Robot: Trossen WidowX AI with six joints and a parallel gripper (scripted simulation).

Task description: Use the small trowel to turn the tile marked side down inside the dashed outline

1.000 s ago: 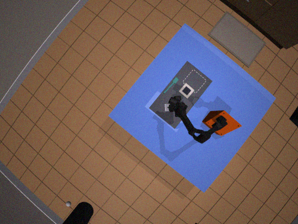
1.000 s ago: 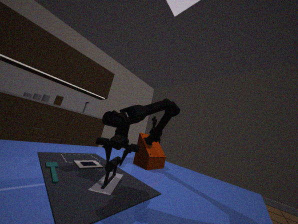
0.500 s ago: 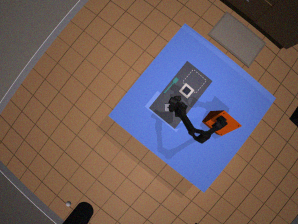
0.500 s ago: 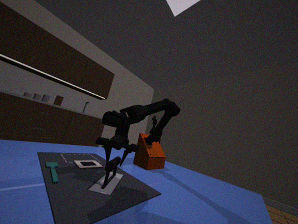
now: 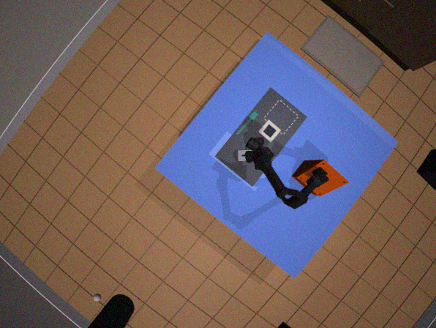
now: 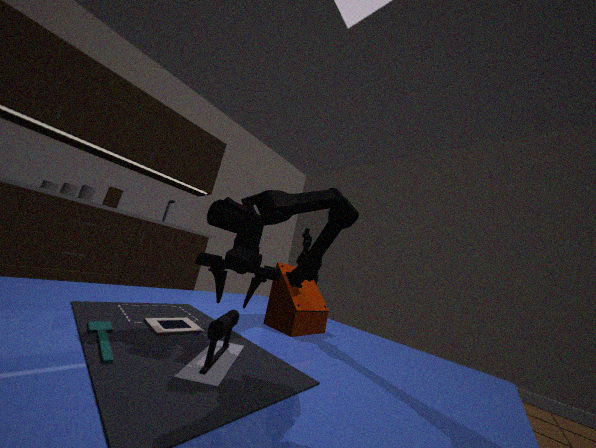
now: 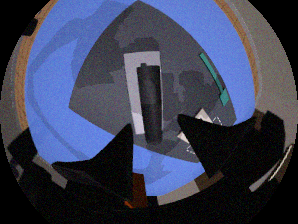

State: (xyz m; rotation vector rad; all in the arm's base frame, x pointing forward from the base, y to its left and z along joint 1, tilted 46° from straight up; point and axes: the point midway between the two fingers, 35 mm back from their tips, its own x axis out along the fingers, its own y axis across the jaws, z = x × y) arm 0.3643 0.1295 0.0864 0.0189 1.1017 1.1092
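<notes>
My gripper tip is 40 mm short of the dark mat, 150 mm to the left of it and 130 mm above it. Round my gripper tip: teal T-shaped trowel 170 mm ahead, 170 mm to the right, 100 mm below; then tile 20 mm ahead, 210 mm to the right, 100 mm below.
</notes>
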